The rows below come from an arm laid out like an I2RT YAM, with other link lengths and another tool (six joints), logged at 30 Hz.
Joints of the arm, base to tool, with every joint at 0 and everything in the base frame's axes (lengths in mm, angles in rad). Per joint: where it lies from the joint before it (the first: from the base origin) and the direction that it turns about. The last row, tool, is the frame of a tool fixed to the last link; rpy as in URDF.
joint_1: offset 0 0 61.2 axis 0 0 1
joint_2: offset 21.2 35.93 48.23 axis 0 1 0
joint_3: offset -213.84 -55.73 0 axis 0 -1 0
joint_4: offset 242.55 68.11 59.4 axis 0 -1 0
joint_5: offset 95.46 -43.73 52.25 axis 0 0 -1
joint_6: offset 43.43 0 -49.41 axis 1 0 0
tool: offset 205 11 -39 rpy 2.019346 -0.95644 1.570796
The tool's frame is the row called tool.
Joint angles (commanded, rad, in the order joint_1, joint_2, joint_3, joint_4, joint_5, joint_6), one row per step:
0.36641 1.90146 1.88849 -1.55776 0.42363 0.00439
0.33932 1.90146 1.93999 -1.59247 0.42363 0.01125
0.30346 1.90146 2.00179 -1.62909 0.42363 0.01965
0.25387 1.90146 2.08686 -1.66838 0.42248 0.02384
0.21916 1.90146 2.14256 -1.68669 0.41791 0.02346
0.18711 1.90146 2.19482 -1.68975 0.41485 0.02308
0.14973 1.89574 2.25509 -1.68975 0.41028 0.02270
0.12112 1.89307 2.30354 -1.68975 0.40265 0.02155
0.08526 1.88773 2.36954 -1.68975 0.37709 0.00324
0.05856 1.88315 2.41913 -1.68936 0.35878 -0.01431
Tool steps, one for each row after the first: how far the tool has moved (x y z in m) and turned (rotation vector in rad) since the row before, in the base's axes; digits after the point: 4 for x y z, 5 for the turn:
0.0027 -0.0074 0.0118 0.00683 -0.01838 -0.03334
0.0038 -0.0098 0.0139 0.00926 -0.02710 -0.04351
0.0068 -0.0135 0.0189 0.01441 -0.04529 -0.05332
0.0055 -0.0088 0.0121 0.01311 -0.03514 -0.03388
0.0090 -0.0080 0.0118 0.01281 -0.04744 -0.03124
0.0104 -0.0098 0.0160 0.01538 -0.06417 -0.03608
0.0075 -0.0071 0.0125 0.01386 -0.04925 -0.02558
0.0090 -0.0064 0.0174 0.02529 -0.06210 -0.01159
0.0060 -0.0056 0.0141 0.01415 -0.04735 -0.00458

